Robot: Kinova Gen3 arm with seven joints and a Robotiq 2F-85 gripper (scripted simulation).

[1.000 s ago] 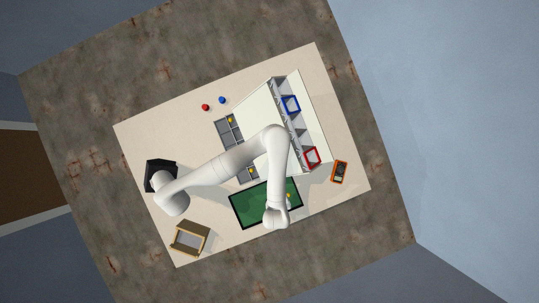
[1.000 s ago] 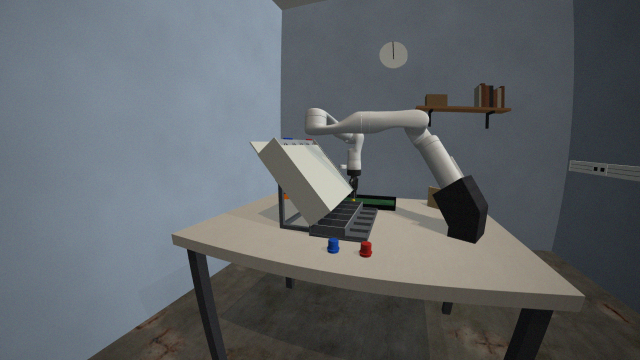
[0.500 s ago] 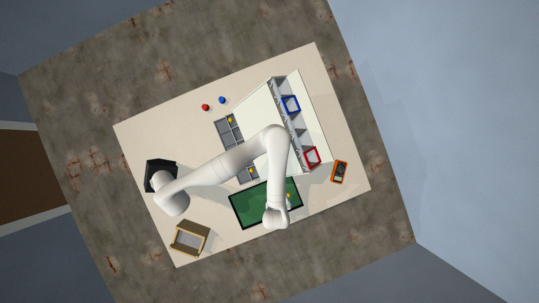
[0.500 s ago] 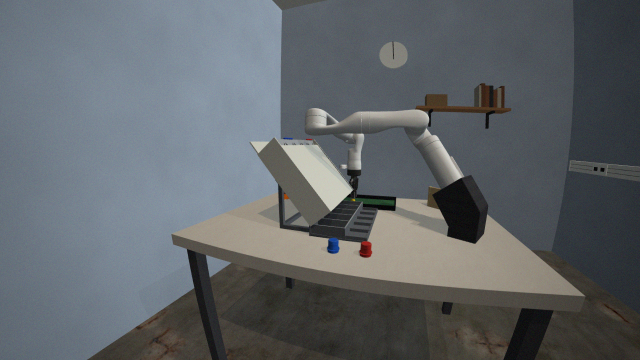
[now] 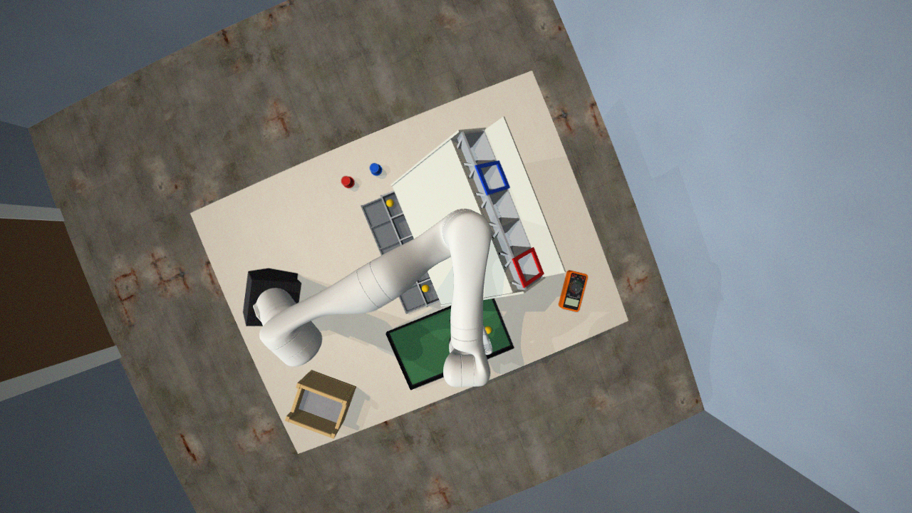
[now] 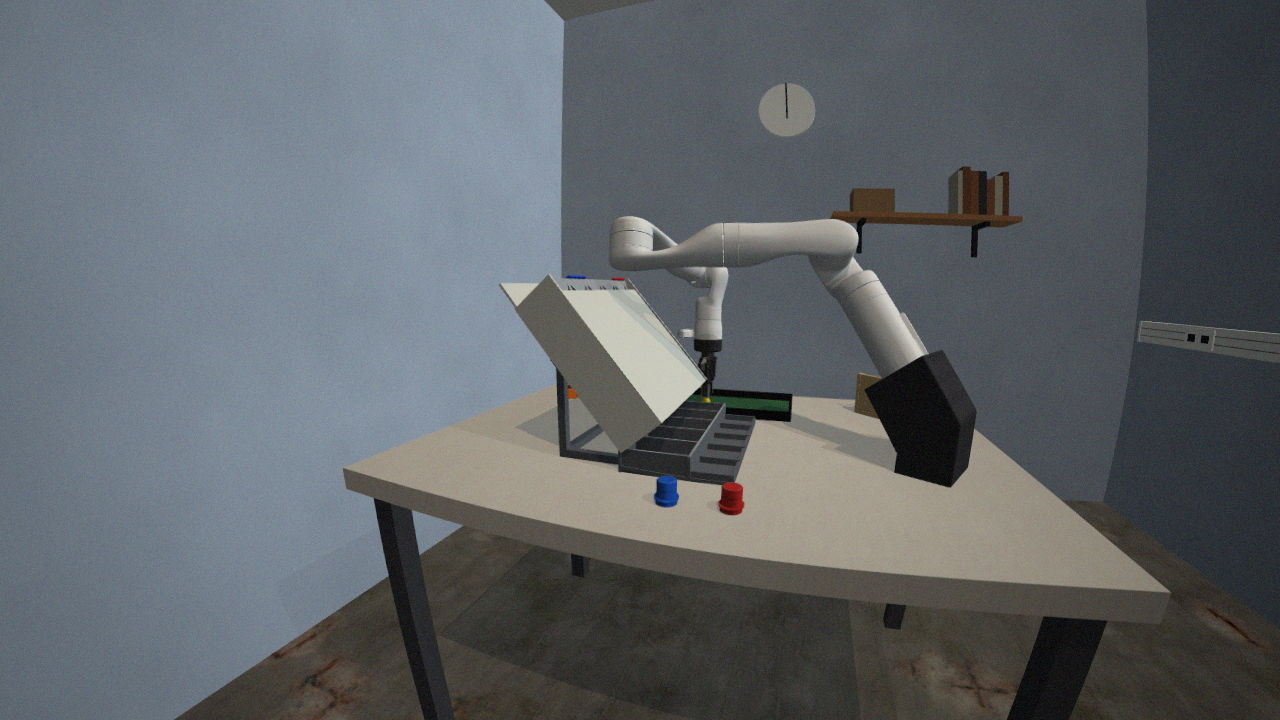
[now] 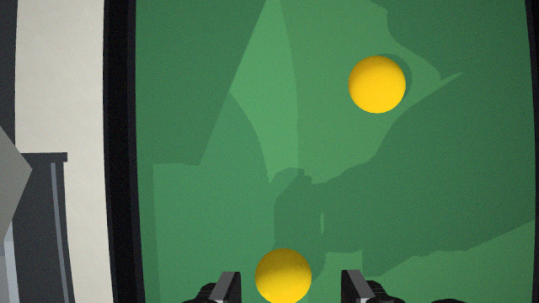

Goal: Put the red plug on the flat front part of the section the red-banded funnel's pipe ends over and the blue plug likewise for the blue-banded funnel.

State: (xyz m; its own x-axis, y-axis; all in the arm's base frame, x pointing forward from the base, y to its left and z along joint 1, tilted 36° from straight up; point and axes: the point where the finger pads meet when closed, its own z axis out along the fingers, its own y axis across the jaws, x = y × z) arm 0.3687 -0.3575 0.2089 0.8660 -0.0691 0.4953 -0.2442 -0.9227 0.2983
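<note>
Right now my hand is 5 cm past the green marble tray, 1 cm to the left of it and 4 cm above it. From my hand the other things lie so: orange multimeter: 38 cm ahead, 14 cm to the right, 3 cm below; then white sloped cover: 16 cm ahead, 27 cm to the left, 16 cm above; then wooden frame: 50 cm behind, 9 cm to the left.
</note>
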